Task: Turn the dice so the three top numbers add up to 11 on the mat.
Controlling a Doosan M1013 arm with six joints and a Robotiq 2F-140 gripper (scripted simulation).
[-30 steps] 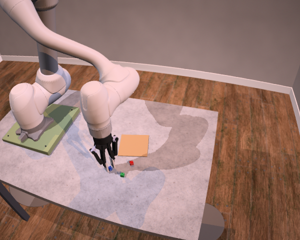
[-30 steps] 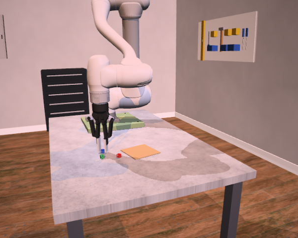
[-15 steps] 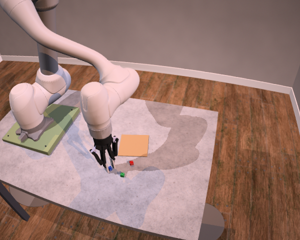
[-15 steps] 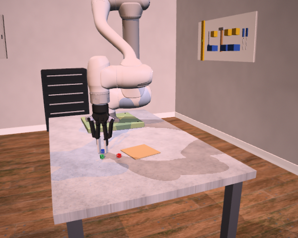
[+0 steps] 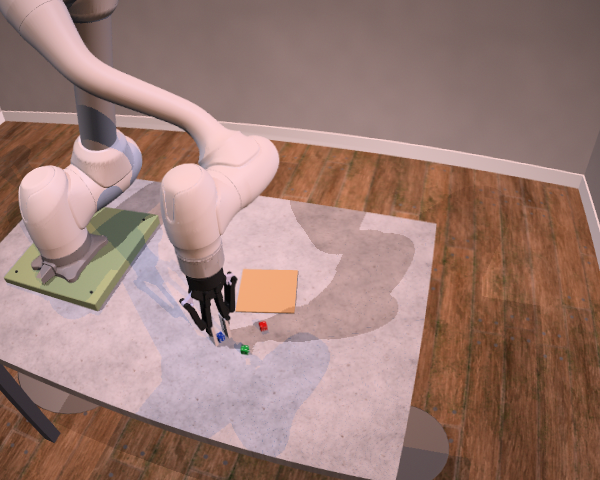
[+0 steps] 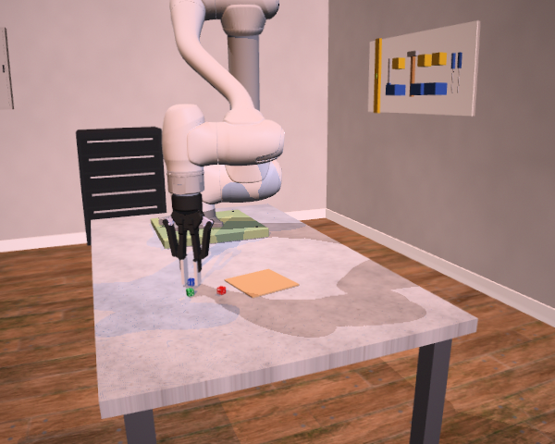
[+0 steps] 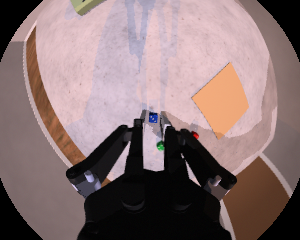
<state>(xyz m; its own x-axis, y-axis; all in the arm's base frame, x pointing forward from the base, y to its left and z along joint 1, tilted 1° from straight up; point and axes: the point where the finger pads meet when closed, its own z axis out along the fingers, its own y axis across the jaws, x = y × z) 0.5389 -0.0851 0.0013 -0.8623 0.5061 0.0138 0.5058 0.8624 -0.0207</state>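
My gripper is now 30 mm above the blue die. Round my hand: red die: 80 mm ahead, 60 mm to the left, 30 mm below; then orange mat: 40 mm ahead, 170 mm to the left, 40 mm below; then green die: 70 mm ahead, 10 mm to the right, 30 mm below.
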